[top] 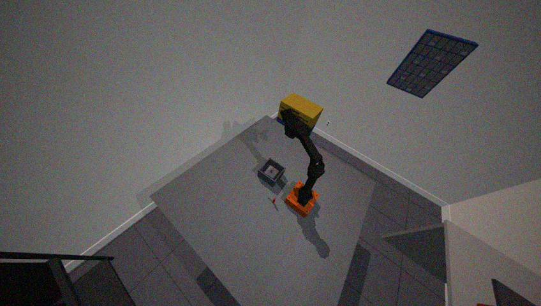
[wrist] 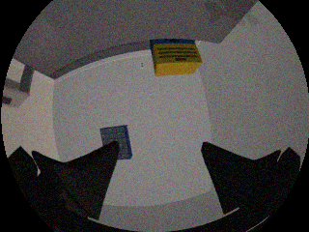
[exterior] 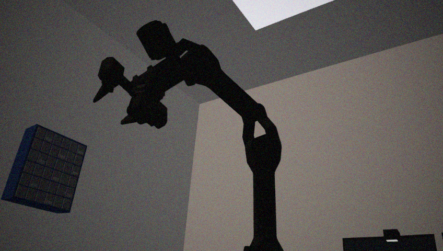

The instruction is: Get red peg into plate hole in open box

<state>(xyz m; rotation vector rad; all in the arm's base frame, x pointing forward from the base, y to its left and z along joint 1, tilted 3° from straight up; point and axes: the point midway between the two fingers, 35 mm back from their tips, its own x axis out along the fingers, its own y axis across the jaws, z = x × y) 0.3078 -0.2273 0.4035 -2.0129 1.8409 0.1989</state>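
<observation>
Now: gripper tip 160 mm past the red peg, 360 mm to the right of it and 440 mm above it. From my gripper tip the other things lie so: dark box 200 mm to the left, 450 mm below; then pale plate 200 mm to the left, 440 mm below.
</observation>
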